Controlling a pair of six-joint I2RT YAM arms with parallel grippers.
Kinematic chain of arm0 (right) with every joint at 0, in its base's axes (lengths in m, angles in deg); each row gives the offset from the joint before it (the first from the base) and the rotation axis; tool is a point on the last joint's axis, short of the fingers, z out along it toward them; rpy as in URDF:
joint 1: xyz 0 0 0.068 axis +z
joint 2: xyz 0.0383 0.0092 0.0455 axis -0.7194 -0.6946 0
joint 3: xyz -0.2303 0.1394 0.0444 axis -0.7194 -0.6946 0
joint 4: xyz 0.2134 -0.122 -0.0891 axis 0.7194 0.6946 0
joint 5: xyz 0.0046 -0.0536 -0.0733 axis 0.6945 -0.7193 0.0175
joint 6: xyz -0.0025 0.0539 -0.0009 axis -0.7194 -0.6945 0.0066
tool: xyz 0 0 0 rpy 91.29 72.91 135.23
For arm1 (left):
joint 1: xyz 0 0 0.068 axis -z
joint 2: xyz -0.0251 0.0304 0.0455 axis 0.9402 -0.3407 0
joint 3: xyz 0.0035 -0.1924 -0.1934 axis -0.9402 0.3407 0
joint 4: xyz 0.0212 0.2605 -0.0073 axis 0.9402 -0.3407 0
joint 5: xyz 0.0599 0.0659 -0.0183 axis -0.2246 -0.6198 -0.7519
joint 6: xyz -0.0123 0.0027 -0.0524 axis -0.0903 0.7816 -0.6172
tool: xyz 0 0 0 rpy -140.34 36.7 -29.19
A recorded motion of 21 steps. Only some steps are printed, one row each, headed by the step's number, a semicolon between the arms.
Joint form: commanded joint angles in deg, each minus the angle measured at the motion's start. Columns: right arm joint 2, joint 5, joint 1, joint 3, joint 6, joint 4; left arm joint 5, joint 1, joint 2, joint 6, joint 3, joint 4.
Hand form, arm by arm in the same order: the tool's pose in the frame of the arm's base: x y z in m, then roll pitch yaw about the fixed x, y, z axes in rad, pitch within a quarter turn. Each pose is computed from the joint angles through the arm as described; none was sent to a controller.
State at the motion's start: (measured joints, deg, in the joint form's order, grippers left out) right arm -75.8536 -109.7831 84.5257 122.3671 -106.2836 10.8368; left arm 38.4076 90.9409 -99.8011 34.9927 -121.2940 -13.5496
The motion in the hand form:
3: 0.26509 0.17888 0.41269 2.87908 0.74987 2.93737; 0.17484 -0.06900 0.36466 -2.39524 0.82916 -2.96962
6: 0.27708 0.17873 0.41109 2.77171 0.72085 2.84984; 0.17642 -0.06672 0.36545 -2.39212 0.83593 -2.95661
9: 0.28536 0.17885 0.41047 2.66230 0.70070 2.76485; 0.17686 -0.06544 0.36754 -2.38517 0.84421 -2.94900
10: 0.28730 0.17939 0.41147 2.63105 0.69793 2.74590; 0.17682 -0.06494 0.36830 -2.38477 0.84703 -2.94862
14: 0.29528 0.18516 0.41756 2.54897 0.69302 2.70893; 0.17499 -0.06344 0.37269 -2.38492 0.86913 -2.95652
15: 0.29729 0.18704 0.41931 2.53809 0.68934 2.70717; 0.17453 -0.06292 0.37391 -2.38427 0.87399 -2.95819
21: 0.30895 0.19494 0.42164 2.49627 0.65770 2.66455; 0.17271 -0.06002 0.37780 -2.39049 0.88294 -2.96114
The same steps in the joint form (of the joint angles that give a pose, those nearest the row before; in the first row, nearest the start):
3: -5.18 1.96 -2.51 6.60 -0.36 -3.84; 2.70 -3.11 -0.83 3.17 -3.28 -1.13
6: -6.40 5.56 -4.13 7.01 -2.80 -6.35; 2.85 -3.95 -0.92 3.36 -3.37 -0.80
9: -6.75 8.45 -5.21 6.44 -5.32 -9.80; 3.13 -4.41 -0.94 3.53 -3.69 -0.62
10: -6.87 9.26 -5.40 6.50 -5.81 -10.79; 3.23 -4.57 -0.93 3.67 -3.83 -0.67
14: -8.53 11.51 -5.55 8.87 -6.79 -12.77; 3.63 -4.92 -0.60 4.64 -4.50 -0.88
15: -9.21 12.00 -5.52 9.97 -6.95 -12.63; 3.81 -5.07 -0.54 4.89 -4.70 -0.99
21: -12.59 12.91 -5.56 14.28 -9.49 -12.04; 4.19 -5.86 -0.33 5.65 -5.57 -1.98

